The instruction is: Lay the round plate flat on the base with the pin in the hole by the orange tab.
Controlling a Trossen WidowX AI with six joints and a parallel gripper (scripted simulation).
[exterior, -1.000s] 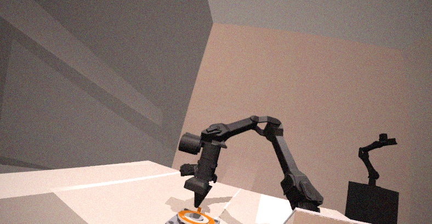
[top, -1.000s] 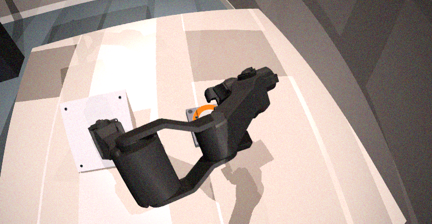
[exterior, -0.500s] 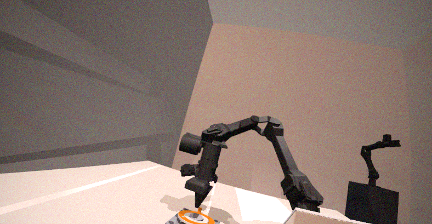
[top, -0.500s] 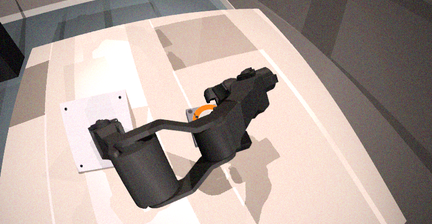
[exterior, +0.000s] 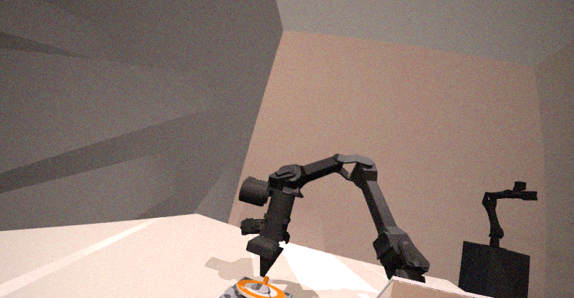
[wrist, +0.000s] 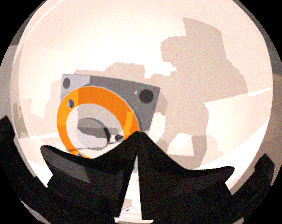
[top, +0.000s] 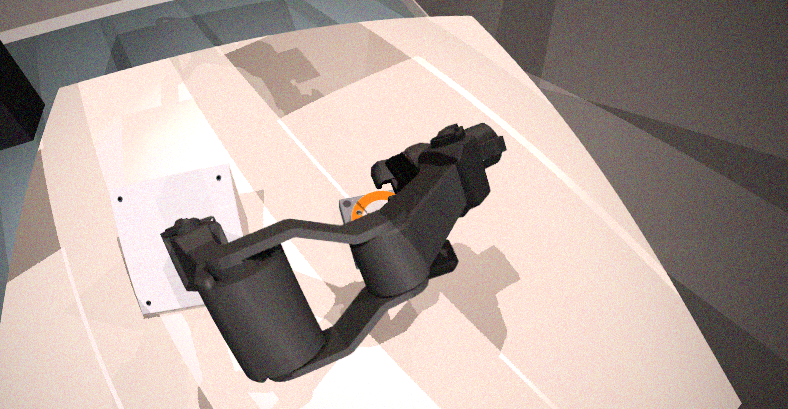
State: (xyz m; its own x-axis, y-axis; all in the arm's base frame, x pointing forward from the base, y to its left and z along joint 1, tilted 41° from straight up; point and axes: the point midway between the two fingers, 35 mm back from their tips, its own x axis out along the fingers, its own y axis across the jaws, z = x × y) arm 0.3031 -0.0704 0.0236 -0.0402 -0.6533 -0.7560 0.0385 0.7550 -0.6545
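Right now the round plate is 30 mm to the left of my gripper tip, 10 mm below it and 10 mm behind it. Also, from my gripper tip: base (50 mm to the left, 20 mm below, 10 mm behind).
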